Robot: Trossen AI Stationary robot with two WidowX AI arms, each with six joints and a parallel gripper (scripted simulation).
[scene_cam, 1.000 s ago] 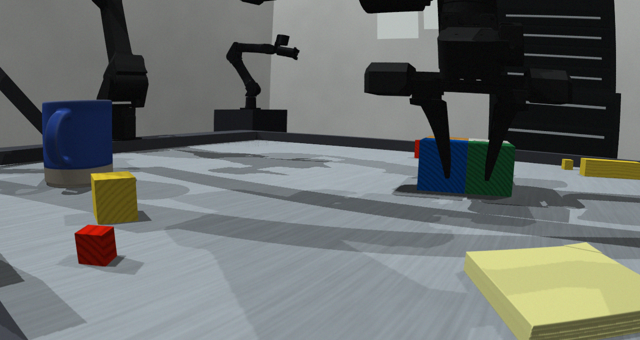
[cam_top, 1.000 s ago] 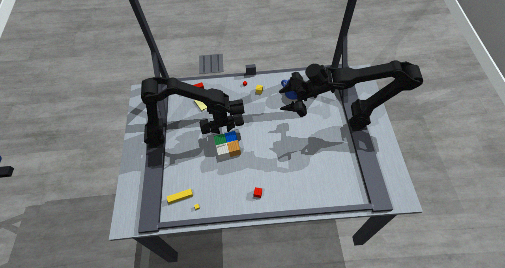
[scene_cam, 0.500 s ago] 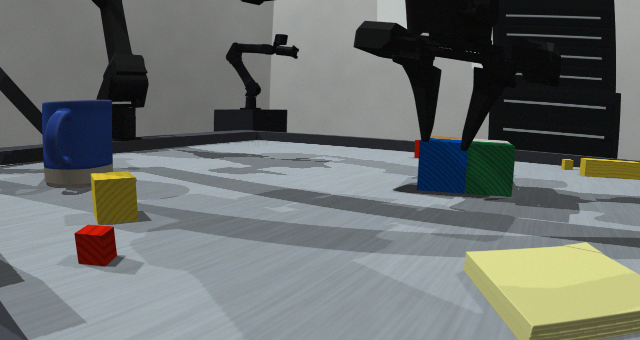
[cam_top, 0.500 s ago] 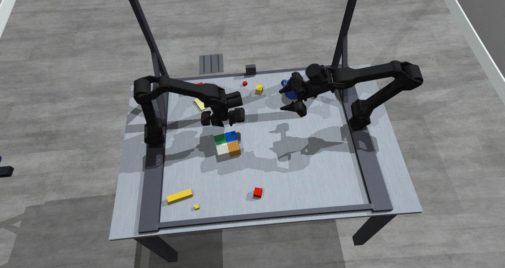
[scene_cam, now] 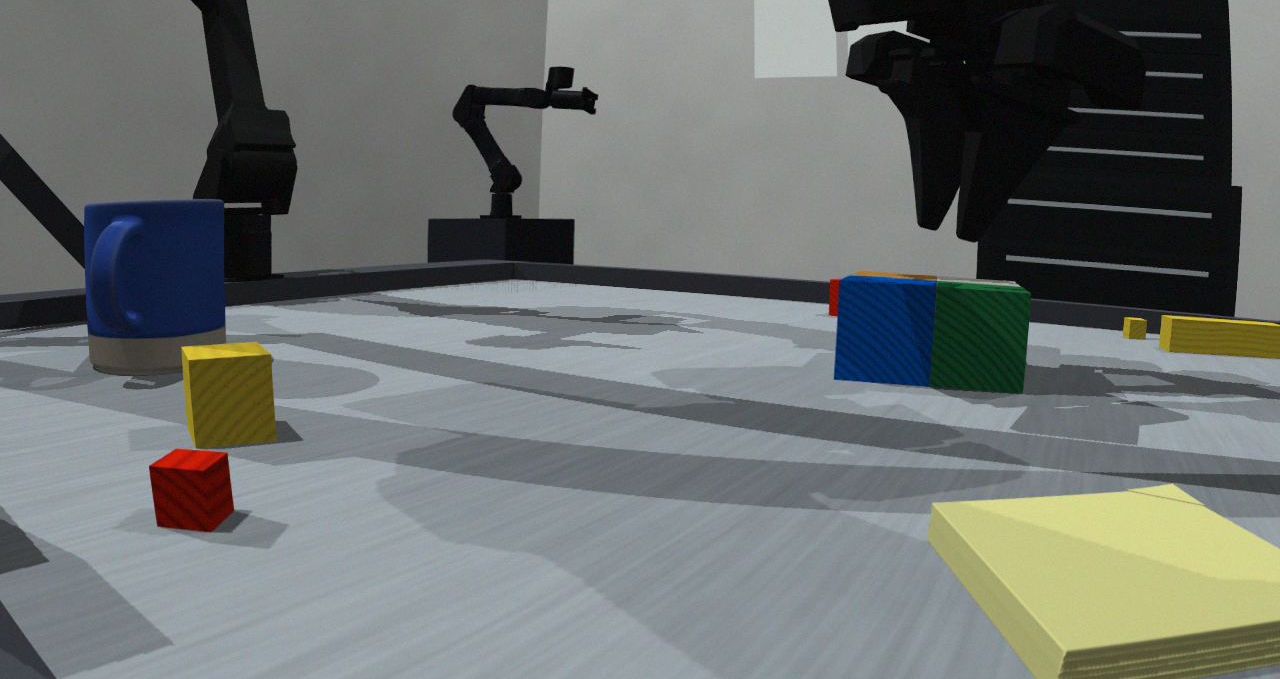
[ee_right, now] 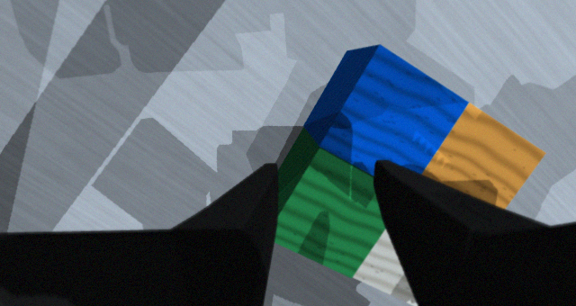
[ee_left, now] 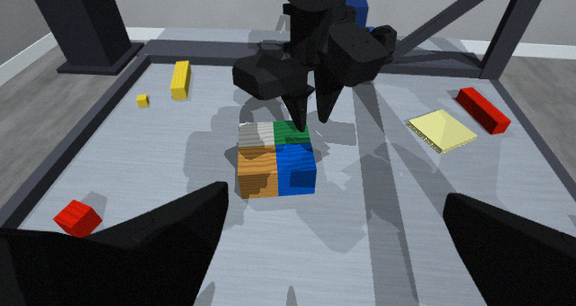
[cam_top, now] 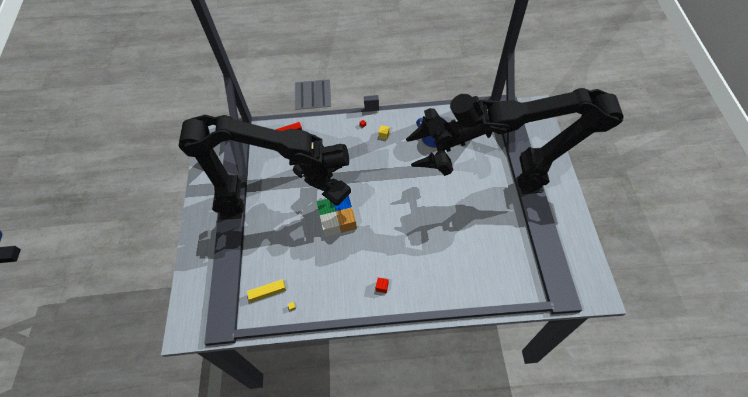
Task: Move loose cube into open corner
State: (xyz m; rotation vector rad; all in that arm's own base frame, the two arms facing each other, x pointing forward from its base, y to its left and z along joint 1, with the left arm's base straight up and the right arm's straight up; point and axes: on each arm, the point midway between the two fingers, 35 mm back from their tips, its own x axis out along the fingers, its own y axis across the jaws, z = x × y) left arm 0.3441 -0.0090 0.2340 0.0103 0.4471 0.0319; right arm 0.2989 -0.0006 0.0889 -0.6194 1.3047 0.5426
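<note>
The green cube lies 3 cm ahead of my right hand, 1 cm to the right of it and 8 cm below it. From my right hand the other things lie so: blue cube (2 cm ahead, 4 cm to the left, 8 cm below); then orange cube (7 cm ahead, 5 cm to the left, 8 cm below); then white cube (8 cm ahead, 8 cm below).
</note>
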